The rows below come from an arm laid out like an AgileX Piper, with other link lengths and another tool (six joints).
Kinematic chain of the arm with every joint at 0, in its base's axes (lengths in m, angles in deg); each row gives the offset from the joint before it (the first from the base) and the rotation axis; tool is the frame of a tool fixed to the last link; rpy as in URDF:
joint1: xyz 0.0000 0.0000 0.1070 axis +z
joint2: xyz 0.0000 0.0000 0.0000 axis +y
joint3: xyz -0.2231 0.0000 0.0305 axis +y
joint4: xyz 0.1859 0.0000 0.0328 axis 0.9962 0 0.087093
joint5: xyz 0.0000 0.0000 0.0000 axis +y
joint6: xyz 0.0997 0.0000 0.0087 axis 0.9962 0 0.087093
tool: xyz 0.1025 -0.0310 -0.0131 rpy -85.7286 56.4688 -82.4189
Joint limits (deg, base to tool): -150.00..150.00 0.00..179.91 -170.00..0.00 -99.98..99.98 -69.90..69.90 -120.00..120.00
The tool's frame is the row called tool.
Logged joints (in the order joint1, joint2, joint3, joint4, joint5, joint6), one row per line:
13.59 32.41 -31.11 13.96 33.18 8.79
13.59 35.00 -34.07 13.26 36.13 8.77
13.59 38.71 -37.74 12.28 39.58 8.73
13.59 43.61 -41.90 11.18 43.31 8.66
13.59 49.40 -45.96 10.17 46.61 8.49
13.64 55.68 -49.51 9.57 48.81 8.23
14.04 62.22 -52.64 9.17 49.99 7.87
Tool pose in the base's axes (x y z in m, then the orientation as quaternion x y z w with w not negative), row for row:
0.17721 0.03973 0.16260 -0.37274 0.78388 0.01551 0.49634
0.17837 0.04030 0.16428 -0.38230 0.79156 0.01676 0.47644
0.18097 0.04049 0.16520 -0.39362 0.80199 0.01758 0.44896
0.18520 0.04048 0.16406 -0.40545 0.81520 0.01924 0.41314
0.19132 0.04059 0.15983 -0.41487 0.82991 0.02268 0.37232
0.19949 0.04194 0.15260 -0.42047 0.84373 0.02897 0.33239
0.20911 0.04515 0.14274 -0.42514 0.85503 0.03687 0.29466
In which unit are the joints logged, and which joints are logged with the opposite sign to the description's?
The joints are logged in degrees. Opposite sign: joint6.
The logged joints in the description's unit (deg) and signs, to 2 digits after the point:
13.59 32.41 -31.11 13.96 33.18 -8.79
13.59 35.00 -34.07 13.26 36.13 -8.77
13.59 38.71 -37.74 12.28 39.58 -8.73
13.59 43.61 -41.90 11.18 43.31 -8.66
13.59 49.40 -45.96 10.17 46.61 -8.49
13.64 55.68 -49.51 9.57 48.81 -8.23
14.04 62.22 -52.64 9.17 49.99 -7.87

